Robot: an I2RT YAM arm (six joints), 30 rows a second.
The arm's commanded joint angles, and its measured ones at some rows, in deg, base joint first. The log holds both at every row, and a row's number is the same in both.
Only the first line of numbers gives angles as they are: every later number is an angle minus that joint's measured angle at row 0.
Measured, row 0:
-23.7, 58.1, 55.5, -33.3, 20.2, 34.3
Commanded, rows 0 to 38:
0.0, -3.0, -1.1, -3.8, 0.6, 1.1
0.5, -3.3, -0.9, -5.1, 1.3, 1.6
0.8, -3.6, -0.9, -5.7, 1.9, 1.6
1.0, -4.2, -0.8, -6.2, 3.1, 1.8
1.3, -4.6, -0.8, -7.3, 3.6, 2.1
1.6, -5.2, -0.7, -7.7, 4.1, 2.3
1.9, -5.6, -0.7, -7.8, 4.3, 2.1
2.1, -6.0, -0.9, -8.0, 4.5, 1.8
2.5, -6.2, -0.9, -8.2, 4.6, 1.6
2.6, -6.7, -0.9, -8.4, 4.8, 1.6
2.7, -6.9, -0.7, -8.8, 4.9, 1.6
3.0, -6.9, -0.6, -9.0, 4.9, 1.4
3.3, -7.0, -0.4, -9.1, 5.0, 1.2
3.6, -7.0, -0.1, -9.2, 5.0, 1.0
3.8, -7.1, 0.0, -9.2, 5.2, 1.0
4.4, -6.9, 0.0, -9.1, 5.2, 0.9
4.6, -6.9, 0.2, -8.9, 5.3, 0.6
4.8, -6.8, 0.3, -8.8, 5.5, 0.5
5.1, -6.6, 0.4, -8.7, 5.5, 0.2
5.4, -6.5, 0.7, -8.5, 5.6, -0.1
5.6, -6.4, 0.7, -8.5, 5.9, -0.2
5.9, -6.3, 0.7, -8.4, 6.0, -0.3
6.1, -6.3, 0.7, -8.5, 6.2, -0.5
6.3, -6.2, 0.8, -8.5, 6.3, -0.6
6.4, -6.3, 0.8, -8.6, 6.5, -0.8
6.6, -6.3, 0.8, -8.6, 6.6, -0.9
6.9, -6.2, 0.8, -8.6, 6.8, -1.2
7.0, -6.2, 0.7, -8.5, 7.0, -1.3
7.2, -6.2, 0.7, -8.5, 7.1, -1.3
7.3, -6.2, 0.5, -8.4, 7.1, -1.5
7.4, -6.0, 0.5, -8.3, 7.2, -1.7
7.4, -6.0, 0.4, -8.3, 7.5, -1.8
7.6, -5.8, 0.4, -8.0, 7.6, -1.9
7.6, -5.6, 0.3, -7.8, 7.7, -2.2
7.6, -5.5, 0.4, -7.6, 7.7, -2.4
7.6, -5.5, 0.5, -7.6, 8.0, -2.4
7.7, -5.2, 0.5, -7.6, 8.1, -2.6
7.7, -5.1, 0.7, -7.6, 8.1, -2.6
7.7, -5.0, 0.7, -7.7, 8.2, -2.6
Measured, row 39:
7.3, -5.5, -0.4, -8.0, 6.0, -1.4
